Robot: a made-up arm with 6 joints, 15 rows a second.
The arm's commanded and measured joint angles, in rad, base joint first. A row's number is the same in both.
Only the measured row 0 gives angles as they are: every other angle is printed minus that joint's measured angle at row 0.
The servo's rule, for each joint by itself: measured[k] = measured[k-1] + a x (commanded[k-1-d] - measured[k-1]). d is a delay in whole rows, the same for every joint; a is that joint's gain. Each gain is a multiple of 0.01, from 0.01 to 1. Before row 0 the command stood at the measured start. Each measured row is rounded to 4 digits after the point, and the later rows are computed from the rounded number. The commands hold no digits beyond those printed.
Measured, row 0: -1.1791 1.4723 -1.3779 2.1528 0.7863 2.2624
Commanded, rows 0 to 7: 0.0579 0.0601 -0.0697 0.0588 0.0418 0.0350; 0.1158 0.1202 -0.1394 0.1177 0.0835 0.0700; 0.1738 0.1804 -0.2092 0.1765 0.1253 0.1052; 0.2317 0.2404 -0.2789 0.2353 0.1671 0.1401; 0.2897 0.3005 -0.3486 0.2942 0.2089 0.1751; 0.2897 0.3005 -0.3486 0.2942 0.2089 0.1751; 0.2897 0.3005 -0.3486 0.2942 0.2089 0.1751; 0.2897 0.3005 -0.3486 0.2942 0.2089 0.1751
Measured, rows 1 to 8: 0.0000 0.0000 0.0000 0.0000 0.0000 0.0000; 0.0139 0.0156 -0.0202 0.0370 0.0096 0.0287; 0.0384 0.0428 -0.0548 0.0878 0.0266 0.0626; 0.0709 0.0786 -0.0996 0.1437 0.0493 0.0975; 0.1095 0.1207 -0.1516 0.2014 0.0764 0.1324; 0.1527 0.1674 -0.2087 0.2599 0.1069 0.1674; 0.1856 0.2020 -0.2493 0.2815 0.1304 0.1737; 0.2106 0.2276 -0.2781 0.2895 0.1485 0.1748
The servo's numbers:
d 1
a 0.24 0.26 0.29 0.63 0.23 0.82

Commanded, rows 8 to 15: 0.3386 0.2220 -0.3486 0.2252 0.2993 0.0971; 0.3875 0.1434 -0.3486 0.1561 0.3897 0.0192; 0.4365 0.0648 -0.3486 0.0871 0.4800 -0.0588; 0.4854 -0.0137 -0.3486 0.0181 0.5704 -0.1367; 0.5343 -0.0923 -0.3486 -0.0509 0.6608 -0.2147; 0.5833 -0.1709 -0.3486 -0.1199 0.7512 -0.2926; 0.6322 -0.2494 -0.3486 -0.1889 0.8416 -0.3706; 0.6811 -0.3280 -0.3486 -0.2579 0.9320 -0.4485
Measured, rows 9 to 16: 0.2296 0.2466 -0.2985 0.2925 0.1624 0.1750; 0.2558 0.2402 -0.3130 0.2501 0.1939 0.1111; 0.2874 0.2150 -0.3233 0.1909 0.2389 0.0357; 0.3232 0.1759 -0.3306 0.1255 0.2944 -0.0418; 0.3621 0.1266 -0.3358 0.0578 0.3579 -0.1196; 0.4034 0.0697 -0.3395 -0.0107 0.4276 -0.1976; 0.4466 0.0071 -0.3421 -0.0795 0.5020 -0.2755; 0.4911 -0.0596 -0.3440 -0.1484 0.5801 -0.3535
